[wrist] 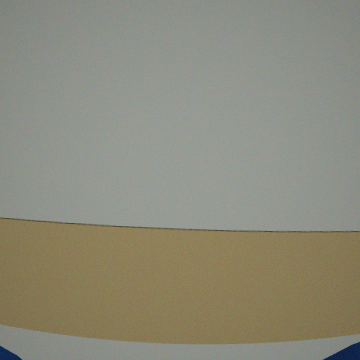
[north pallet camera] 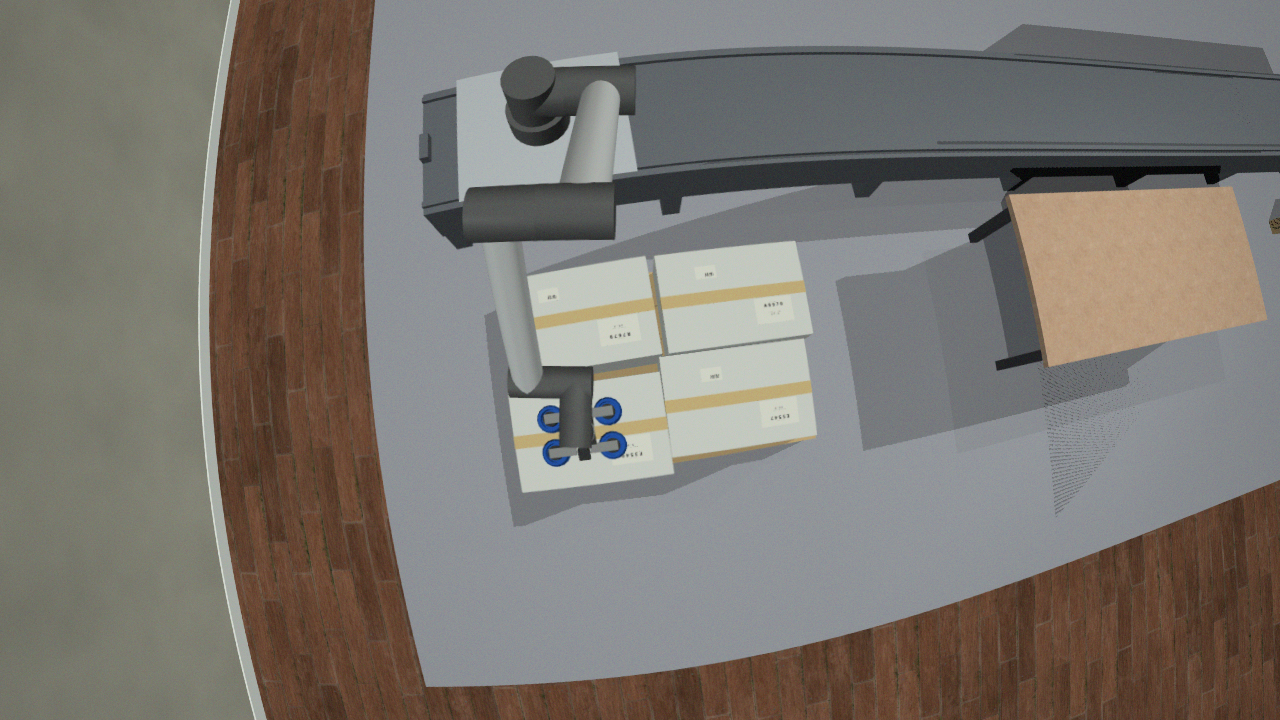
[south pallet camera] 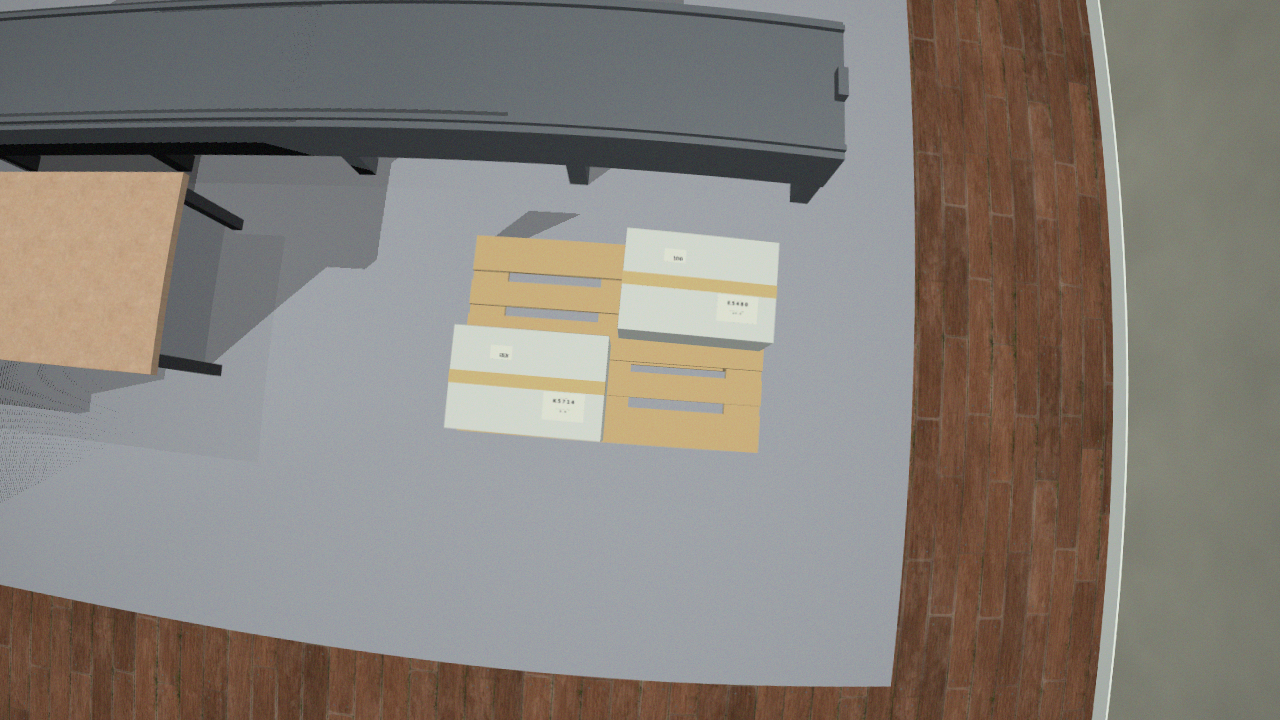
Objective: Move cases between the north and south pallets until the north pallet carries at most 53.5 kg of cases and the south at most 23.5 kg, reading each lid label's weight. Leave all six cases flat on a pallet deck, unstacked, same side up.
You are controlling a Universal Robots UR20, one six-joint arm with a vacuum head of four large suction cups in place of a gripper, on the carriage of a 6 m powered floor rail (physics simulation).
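Note:
My suction gripper is shut on the white lower-left case of the north pallet. Its blue cups sit on the lid, and two cup edges show at the bottom of the wrist view. The case is level, at or slightly above the deck; I cannot tell which. Three cases lie flat there: upper left, upper right and lower right. The south pallet carries an upper-right case and a lower-left case. The weights are too small to read.
The floor rail runs behind both pallets, with the carriage at its north end. A tan-topped table stands between the pallets. The south deck is bare at upper left and lower right. My forearm crosses above the upper-left north case.

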